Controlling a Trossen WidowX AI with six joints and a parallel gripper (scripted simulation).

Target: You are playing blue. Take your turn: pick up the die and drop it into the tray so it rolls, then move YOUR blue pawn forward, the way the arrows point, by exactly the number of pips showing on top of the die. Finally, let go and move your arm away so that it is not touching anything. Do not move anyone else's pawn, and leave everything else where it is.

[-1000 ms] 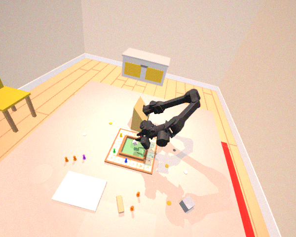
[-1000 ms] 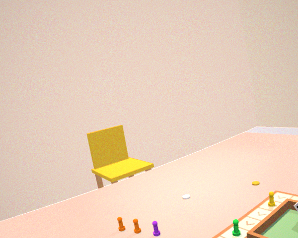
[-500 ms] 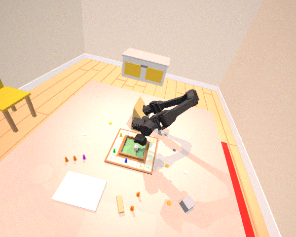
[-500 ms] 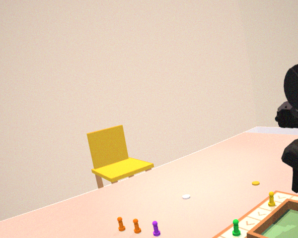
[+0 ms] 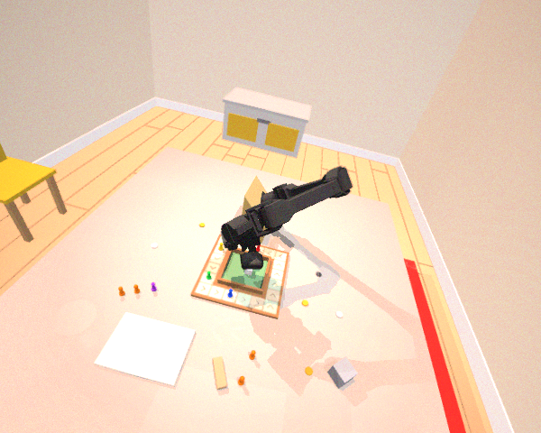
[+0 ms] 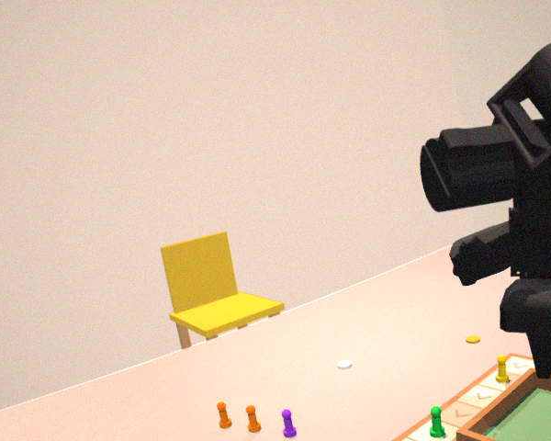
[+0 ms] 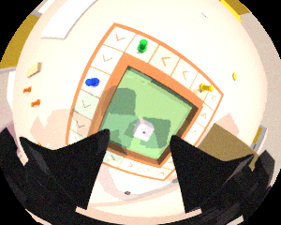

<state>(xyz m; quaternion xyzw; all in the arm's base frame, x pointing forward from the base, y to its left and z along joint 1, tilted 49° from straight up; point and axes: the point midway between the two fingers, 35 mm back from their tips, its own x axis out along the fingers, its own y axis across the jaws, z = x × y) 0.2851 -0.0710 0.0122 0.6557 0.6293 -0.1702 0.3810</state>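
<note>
Right now the blue pawn is 90 mm ahead of my gripper tip, 20 mm to the right of it and 70 mm below it. From my gripper tip the other things lie so: white die: 20 mm behind, 20 mm to the left, 80 mm below; then green pawn: 30 mm ahead, 110 mm to the right, 70 mm below; then green sunken tray: 20 mm behind, 10 mm to the left, 100 mm below.
</note>
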